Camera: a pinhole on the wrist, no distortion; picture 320 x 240 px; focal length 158.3 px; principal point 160.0 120.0 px. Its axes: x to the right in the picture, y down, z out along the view. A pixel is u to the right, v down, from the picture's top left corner.
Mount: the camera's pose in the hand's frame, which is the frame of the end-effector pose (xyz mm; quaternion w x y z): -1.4 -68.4 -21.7 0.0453 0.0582 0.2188 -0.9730
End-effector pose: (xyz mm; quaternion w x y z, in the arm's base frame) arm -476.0 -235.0 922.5 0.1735 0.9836 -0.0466 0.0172
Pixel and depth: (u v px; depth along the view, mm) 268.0 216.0 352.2
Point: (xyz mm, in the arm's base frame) -677.7 127.0 602.8
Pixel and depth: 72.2 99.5 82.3
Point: -431.3 -174.0 834.3
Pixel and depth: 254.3 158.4 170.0
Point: -568.4 -86.4 760.0
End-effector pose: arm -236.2 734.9 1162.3 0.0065 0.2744 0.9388 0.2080
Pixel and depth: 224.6 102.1 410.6
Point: -123.4 595.5 742.2
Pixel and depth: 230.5 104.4 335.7
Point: -143.8 598.3 817.7
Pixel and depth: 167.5 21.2 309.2
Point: -152.0 808.0 838.1
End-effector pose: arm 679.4 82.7 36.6 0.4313 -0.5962 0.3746 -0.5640
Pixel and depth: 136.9 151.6 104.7
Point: 739.9 128.4 162.4
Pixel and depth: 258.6 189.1 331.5
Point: 833.7 428.5 293.4
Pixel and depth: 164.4 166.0 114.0
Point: 738.6 150.7 171.4
